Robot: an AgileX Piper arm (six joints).
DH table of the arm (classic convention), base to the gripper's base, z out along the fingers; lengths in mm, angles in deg. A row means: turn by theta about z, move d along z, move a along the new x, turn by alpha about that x. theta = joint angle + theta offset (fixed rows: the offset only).
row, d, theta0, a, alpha
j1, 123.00, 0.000, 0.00, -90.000
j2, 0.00, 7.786, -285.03, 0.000
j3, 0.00, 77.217, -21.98, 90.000
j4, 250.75, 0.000, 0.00, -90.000
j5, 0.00, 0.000, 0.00, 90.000
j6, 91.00, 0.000, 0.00, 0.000
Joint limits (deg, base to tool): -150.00..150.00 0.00..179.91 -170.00..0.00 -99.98..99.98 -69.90..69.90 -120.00..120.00
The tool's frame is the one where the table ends.
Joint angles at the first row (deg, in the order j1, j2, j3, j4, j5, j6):
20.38, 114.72, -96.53, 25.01, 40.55, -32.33
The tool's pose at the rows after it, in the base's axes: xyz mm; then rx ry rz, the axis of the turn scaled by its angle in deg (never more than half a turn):
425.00 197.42 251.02 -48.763 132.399 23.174
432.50 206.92 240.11 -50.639 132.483 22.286
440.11 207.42 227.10 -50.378 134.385 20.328
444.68 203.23 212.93 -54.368 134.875 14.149
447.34 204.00 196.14 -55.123 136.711 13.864
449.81 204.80 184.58 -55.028 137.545 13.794
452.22 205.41 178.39 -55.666 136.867 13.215
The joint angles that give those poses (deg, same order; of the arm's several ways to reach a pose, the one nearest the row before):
21.91, 117.37, -98.99, 24.54, 40.55, -32.12
22.76, 120.31, -101.64, 23.28, 40.68, -31.97
22.76, 122.74, -103.28, 20.57, 40.96, -29.76
22.76, 124.24, -103.28, 15.02, 40.58, -29.65
22.77, 126.19, -103.28, 14.69, 40.58, -29.64
22.76, 127.60, -103.28, 14.69, 39.89, -29.55
22.76, 128.43, -103.28, 14.69, 38.69, -30.43

